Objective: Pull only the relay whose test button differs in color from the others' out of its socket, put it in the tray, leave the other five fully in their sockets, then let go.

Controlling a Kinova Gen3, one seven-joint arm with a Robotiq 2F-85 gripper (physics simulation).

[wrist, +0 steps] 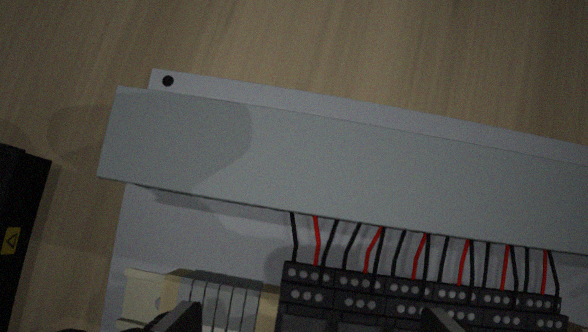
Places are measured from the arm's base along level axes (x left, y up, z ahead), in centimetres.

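Where they show: gripper, fingertip midpoint: (pixel 310 331).
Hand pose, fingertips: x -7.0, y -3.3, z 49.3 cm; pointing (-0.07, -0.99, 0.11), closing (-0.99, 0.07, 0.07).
After its pixels a point has its place.
My gripper (pixel 314 318) {z 49.3, x -7.0, y -3.3 cm} is open, with its two dark fingertips at the bottom edge of the wrist view and nothing between them. The row of black relay sockets (pixel 334 299) {z 49.9, x -8.5, y -8.0 cm} runs along the bottom, from the middle to the right, with grey screw terminals and red and black wires at its upper side. The left fingertip shows over the grey terminal blocks, left of the row; the right one shows over the row's right part. The lower part of the row is cut off by the frame edge. The relays' test buttons do not show, and I cannot make out a tray.
A long grey duct cover (pixel 320 165) {z 56.0, x -6.9, y -4.4 cm} crosses above the sockets on a pale mounting plate (pixel 210 84) {z 61.1, x -0.5, y -10.4 cm}. Grey terminal blocks (pixel 225 300) {z 49.7, x -3.3, y -6.1 cm} sit on a cream rail (pixel 142 290) {z 48.8, x 2.0, y -10.3 cm} at lower left. A black box (pixel 20 200) {z 53.0, x 9.3, y -8.7 cm} with a yellow warning label stands at the left edge on the wooden table (pixel 300 40) {z 64.6, x -5.5, y -10.7 cm}.
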